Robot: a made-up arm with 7 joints. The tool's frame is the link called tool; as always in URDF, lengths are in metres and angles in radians.
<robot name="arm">
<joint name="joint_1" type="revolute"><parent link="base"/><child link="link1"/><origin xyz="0.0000 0.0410 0.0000" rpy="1.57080 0.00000 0.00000"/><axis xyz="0 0 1"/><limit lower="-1.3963" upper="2.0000" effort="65" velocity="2.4"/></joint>
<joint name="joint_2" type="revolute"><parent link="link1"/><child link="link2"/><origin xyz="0.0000 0.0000 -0.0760" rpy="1.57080 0.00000 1.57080"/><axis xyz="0 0 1"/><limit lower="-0.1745" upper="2.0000" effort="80" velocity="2.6"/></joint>
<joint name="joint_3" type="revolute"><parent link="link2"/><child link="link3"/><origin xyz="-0.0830 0.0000 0.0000" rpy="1.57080 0.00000 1.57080"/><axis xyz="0 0 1"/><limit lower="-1.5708" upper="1.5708" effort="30" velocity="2.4"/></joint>
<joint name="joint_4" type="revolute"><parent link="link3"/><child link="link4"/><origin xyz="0.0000 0.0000 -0.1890" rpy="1.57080 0.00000 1.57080"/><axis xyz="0 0 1"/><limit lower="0.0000" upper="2.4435" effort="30" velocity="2.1"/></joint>
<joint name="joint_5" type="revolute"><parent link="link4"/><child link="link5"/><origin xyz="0.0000 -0.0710 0.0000" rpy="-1.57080 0.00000 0.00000"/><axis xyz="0 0 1"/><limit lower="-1.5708" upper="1.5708" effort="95" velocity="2.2"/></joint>
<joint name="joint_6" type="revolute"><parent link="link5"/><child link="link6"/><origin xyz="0.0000 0.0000 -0.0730" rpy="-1.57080 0.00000 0.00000"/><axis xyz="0 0 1"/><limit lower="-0.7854" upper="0.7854" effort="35" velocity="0.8"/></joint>
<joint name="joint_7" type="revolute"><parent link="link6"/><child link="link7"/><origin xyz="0.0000 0.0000 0.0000" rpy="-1.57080 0.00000 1.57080"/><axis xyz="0 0 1"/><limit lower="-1.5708" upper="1.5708" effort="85" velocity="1.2"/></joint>
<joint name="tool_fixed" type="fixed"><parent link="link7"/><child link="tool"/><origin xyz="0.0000 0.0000 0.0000" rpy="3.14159 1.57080 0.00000"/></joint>
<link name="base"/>
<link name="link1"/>
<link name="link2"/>
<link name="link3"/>
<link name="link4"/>
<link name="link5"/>
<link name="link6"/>
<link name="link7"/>
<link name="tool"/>
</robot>
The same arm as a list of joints. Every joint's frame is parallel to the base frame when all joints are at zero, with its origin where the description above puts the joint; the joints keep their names.
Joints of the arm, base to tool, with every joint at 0 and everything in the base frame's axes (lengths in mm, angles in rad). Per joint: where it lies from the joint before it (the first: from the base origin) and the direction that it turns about. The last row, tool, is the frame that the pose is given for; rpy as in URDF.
joint_1: axis -y offset 0 41 0
joint_2: axis +x offset 0 76 0
joint_3: axis +z offset 0 0 -83
joint_4: axis -y offset 0 0 -189
joint_5: axis +z offset 0 0 -71
joint_6: axis +y offset 0 0 -73
joint_7: axis -x offset 0 0 0
tool: offset 0 0 0 rpy 0 0 0
Joint limits (rad, base to tool): -1.3963..2 -0.1745..2 -1.5708..1.5708 0..2.4435 -1.5708..1.5708 -0.7854..0.7854 -1.5708..1.5708

